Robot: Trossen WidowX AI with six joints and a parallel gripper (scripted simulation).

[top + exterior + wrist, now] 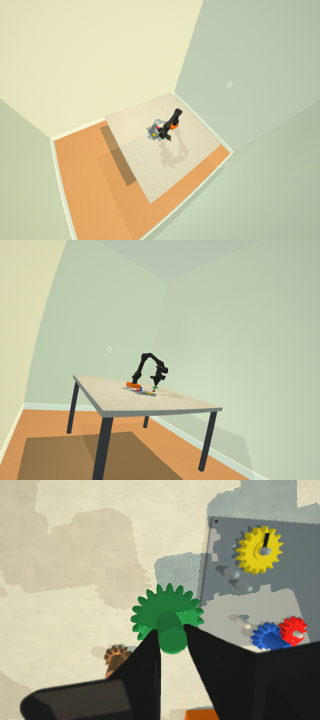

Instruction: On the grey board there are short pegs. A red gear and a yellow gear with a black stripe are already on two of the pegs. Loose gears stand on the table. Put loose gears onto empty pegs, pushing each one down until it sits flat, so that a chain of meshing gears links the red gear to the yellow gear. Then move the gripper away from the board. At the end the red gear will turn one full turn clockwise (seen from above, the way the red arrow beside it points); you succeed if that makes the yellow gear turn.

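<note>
My gripper tip is now 5 cm past the blue gear, 15 cm to the left of it and 7 cm above it. The rest, counted from my gripper tip: green gear 1 cm below; red gear 4 cm behind, 19 cm to the right, 8 cm below; brown gear 10 cm behind, 6 cm to the left, 8 cm below.
</note>
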